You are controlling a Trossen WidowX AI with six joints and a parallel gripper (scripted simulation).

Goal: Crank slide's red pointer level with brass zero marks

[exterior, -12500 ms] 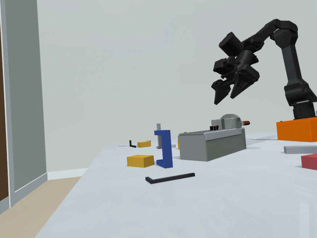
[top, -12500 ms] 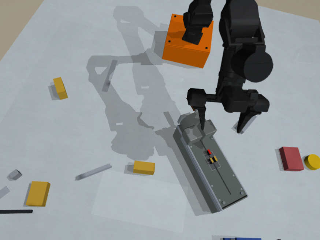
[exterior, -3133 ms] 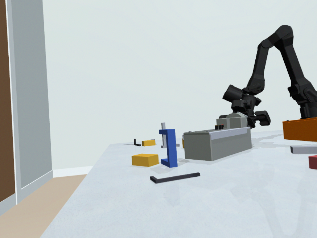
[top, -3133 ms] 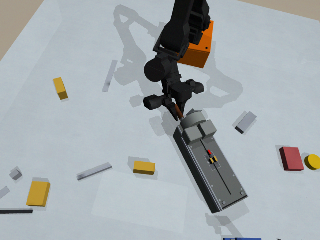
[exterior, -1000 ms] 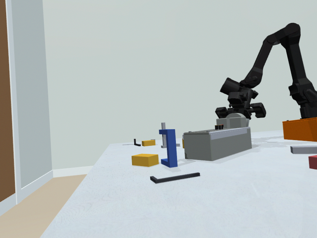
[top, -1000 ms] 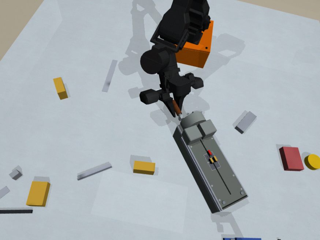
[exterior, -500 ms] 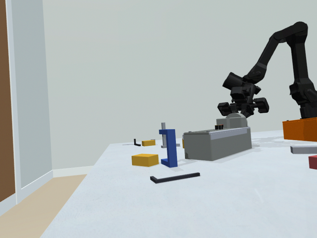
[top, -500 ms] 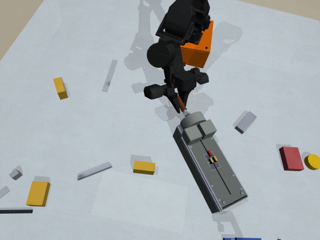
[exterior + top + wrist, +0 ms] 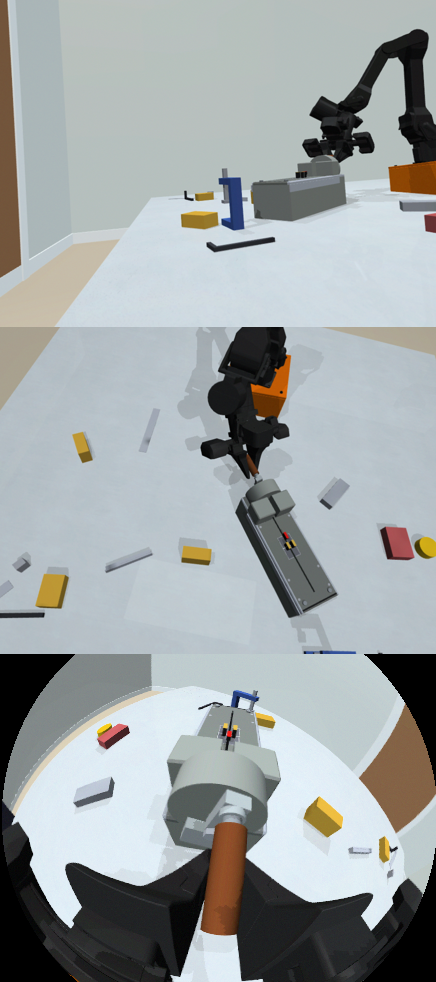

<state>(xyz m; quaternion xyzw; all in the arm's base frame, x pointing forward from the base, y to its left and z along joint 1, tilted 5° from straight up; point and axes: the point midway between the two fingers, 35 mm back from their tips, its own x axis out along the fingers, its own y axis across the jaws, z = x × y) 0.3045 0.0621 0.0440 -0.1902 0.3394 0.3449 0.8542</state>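
The brown handle lies 20 mm above my gripper tip, 10 mm to the right of it and 10 mm behind it. The rest, counted from my gripper tip: red pointer: 110 mm to the left, 100 mm ahead, 10 mm below; grey block: 220 mm to the left, 110 mm behind, 90 mm below; blue clamp: 270 mm ahead, 260 mm to the left, 40 mm below.
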